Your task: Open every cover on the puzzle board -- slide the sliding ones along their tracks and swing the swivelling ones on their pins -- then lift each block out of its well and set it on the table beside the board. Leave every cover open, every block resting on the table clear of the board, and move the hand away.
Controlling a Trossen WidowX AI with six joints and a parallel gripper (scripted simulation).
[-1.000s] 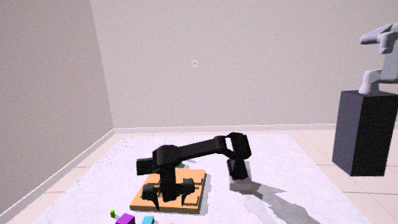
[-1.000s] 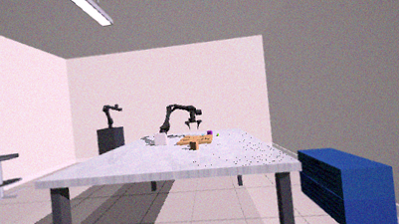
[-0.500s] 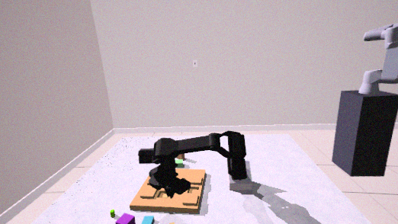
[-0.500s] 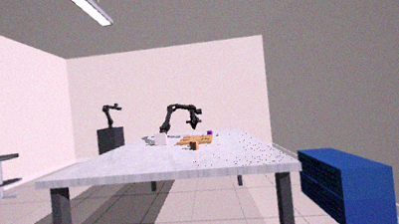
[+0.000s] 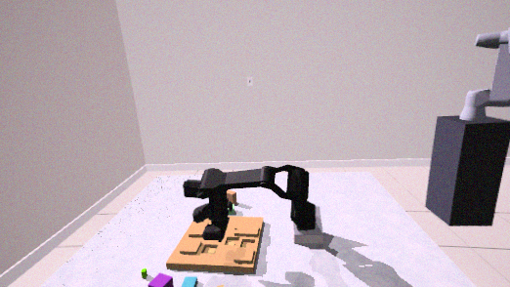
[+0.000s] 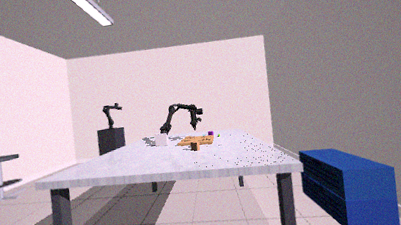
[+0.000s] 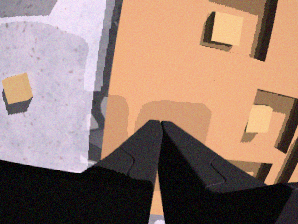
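Right now my gripper tip is 10 cm to the left of the tan wooden puzzle board, 7 cm above it and 2 cm short of it.
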